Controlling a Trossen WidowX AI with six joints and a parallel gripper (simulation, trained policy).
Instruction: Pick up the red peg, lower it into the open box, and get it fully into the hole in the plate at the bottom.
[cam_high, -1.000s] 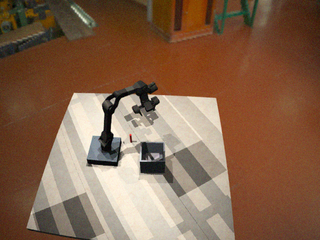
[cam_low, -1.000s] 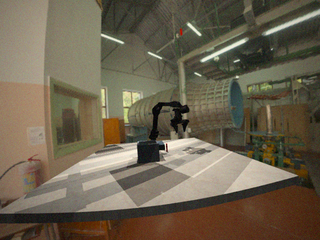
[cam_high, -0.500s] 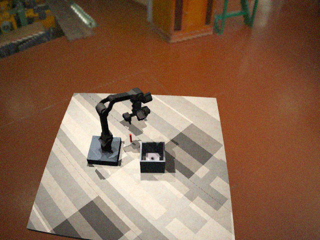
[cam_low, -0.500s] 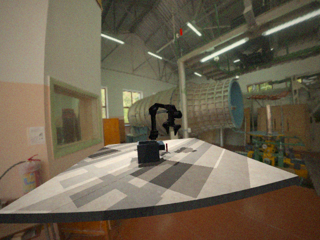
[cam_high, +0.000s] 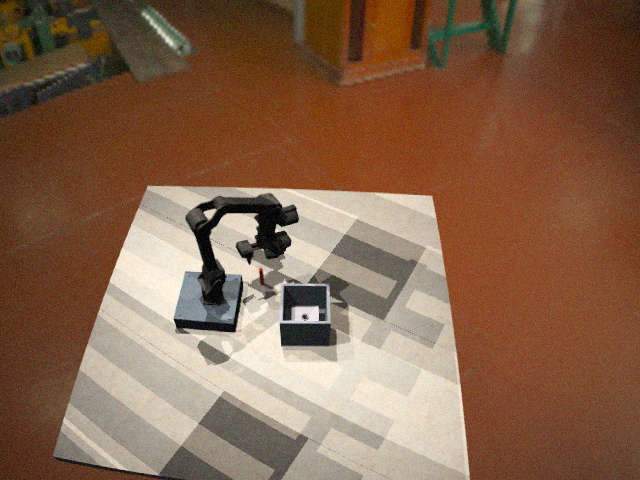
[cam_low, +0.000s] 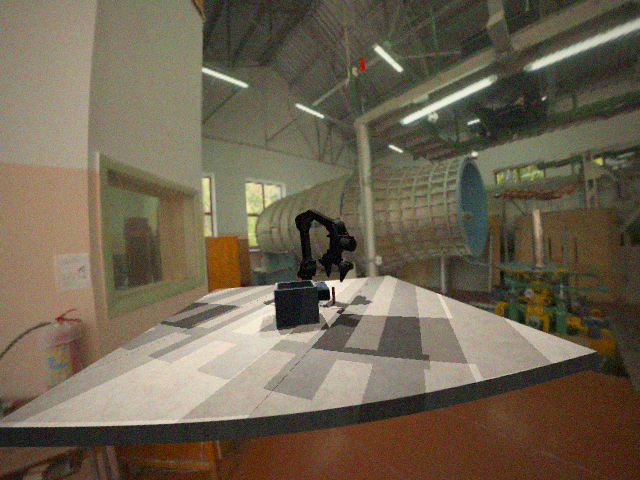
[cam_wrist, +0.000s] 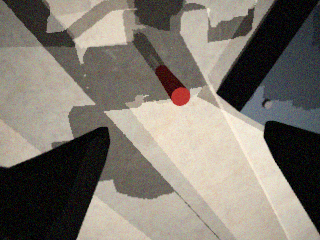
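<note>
My gripper tip is 10 mm to the left of the red peg and 80 mm above it. From my gripper tip the other things lie so: light plate (130 mm ahead, 210 mm to the right, 70 mm below).
</note>
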